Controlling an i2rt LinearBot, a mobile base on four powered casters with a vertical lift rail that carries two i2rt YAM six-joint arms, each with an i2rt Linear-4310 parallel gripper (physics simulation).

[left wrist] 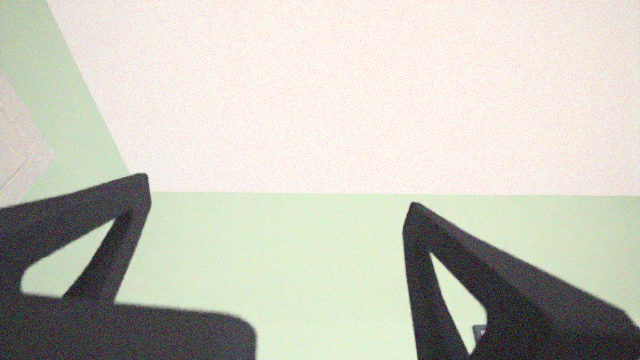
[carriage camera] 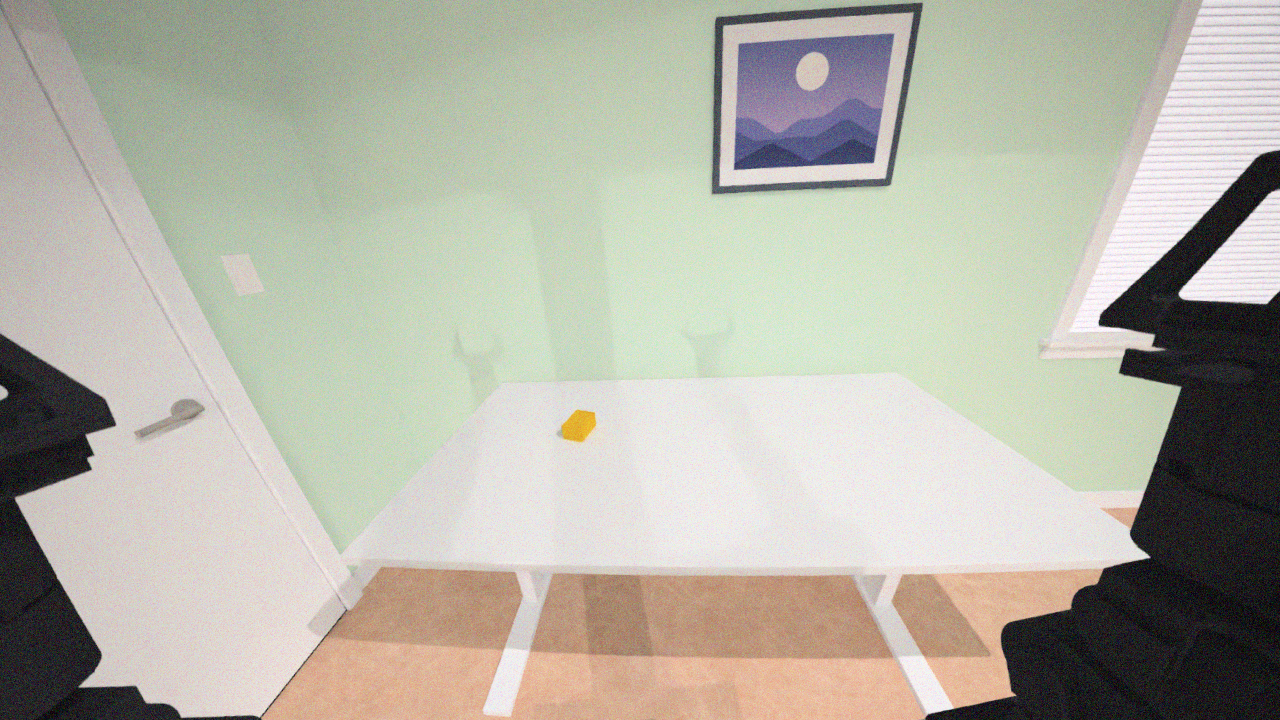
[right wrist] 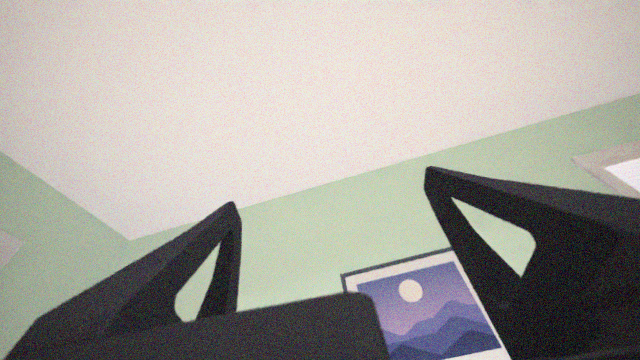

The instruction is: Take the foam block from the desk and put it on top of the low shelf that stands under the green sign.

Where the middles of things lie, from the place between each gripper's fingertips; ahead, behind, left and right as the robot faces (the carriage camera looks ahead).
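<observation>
Counting from my left hand, the yellow foam block point(carriage camera: 581, 423) is well below it, a good way to the right of it and a long way ahead of it. There's also the framed moon picture point(carriage camera: 801, 102), which is 280 mm above my left hand, 1000 mm ahead of it and 910 mm to the right of it, and the light switch point(carriage camera: 239, 267), which sits 80 mm below that same left hand, 940 mm ahead of it and 790 mm to the left of it.
My right hand, now, that's far above the yellow foam block, far to the right of it and well short of it. The framed moon picture is 27 cm above my right hand, 101 cm ahead of it and 29 cm to the right of it.
</observation>
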